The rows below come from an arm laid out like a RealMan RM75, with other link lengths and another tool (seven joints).
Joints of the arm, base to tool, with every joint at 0 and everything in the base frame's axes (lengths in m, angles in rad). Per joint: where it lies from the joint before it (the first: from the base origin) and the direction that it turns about. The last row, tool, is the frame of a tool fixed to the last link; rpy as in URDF.
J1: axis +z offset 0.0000 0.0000 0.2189
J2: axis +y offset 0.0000 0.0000 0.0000
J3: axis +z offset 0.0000 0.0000 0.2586
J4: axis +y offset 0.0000 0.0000 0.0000
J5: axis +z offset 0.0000 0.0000 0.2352
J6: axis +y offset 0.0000 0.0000 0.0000
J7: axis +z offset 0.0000 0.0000 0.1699
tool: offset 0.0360 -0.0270 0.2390 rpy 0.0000 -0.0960 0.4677
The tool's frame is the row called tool.
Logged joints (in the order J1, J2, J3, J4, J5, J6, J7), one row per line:
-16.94, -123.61, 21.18, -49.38, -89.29, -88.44, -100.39
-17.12, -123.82, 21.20, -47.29, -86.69, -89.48, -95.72
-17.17, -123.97, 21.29, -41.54, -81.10, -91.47, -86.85
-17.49, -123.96, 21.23, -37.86, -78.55, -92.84, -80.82
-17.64, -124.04, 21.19, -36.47, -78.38, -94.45, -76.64
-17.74, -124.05, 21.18, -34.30, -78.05, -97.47, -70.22
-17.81, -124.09, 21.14, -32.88, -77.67, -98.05, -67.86
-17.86, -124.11, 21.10, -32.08, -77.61, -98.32, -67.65
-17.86, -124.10, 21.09, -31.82, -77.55, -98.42, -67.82
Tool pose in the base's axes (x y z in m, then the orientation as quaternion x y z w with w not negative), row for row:
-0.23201, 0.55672, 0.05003, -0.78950, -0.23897, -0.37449, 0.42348
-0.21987, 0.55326, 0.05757, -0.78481, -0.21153, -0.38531, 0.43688
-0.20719, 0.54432, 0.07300, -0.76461, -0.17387, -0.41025, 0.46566
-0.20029, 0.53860, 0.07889, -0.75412, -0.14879, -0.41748, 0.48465
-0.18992, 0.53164, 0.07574, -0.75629, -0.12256, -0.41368, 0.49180
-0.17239, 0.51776, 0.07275, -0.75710, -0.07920, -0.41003, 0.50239
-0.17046, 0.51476, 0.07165, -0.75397, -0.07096, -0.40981, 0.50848
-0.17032, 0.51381, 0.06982, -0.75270, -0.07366, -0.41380, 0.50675
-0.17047, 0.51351, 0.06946, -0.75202, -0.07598, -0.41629, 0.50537
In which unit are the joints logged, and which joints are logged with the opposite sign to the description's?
The joints are logged in degrees. Opposite sign: J4, J5, J6.
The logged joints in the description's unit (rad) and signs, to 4 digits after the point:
-0.2957, -2.1574, 0.3697, 0.8618, 1.5584, 1.5436, -1.7521
-0.2988, -2.1611, 0.3700, 0.8254, 1.5130, 1.5617, -1.6706
-0.2997, -2.1637, 0.3716, 0.7250, 1.4155, 1.5965, -1.5158
-0.3053, -2.1635, 0.3705, 0.6608, 1.3710, 1.6204, -1.4106
-0.3079, -2.1649, 0.3698, 0.6365, 1.3680, 1.6485, -1.3376
-0.3096, -2.1651, 0.3697, 0.5986, 1.3622, 1.7012, -1.2256
-0.3108, -2.1658, 0.3690, 0.5739, 1.3556, 1.7113, -1.1844
-0.3117, -2.1661, 0.3683, 0.5599, 1.3546, 1.7160, -1.1807
-0.3117, -2.1660, 0.3681, 0.5554, 1.3535, 1.7178, -1.1837

